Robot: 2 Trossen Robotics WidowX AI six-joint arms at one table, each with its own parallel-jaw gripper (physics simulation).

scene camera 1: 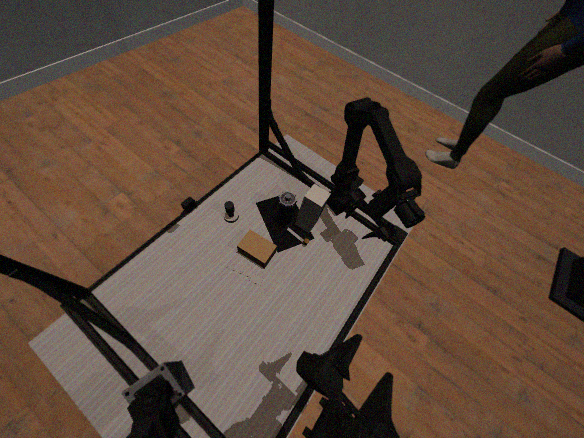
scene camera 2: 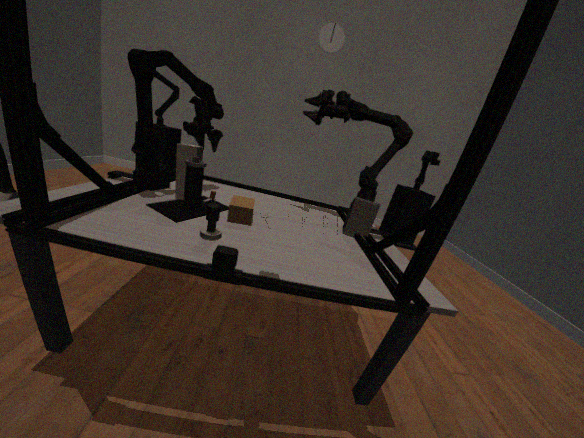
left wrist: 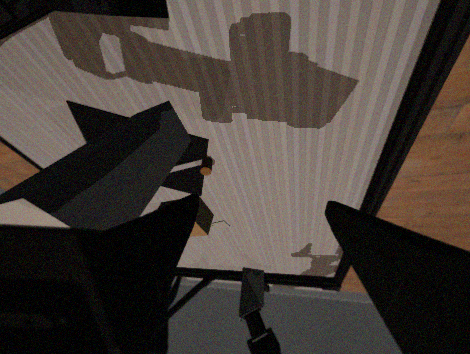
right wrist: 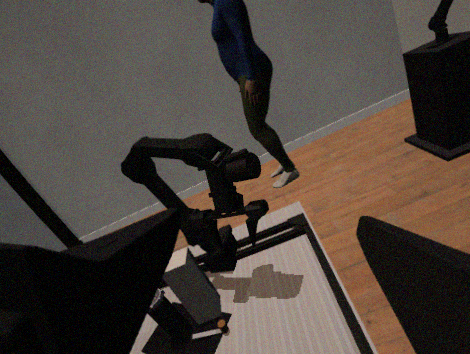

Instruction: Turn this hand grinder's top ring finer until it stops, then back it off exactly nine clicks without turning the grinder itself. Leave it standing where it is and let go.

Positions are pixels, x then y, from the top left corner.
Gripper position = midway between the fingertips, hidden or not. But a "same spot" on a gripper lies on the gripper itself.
Labels:
my left gripper: scene camera 1; scene camera 2; left wrist 261, 203; right wrist 237, 247
tall pale block: scene camera 1 314, 201; scene camera 2; left wrist 110, 180; right wrist
same spot on tall pale block: point(right wrist: 185, 277) = point(scene camera 2: 201, 156)
same spot on my left gripper: point(scene camera 1: 351, 206) = point(scene camera 2: 204, 132)

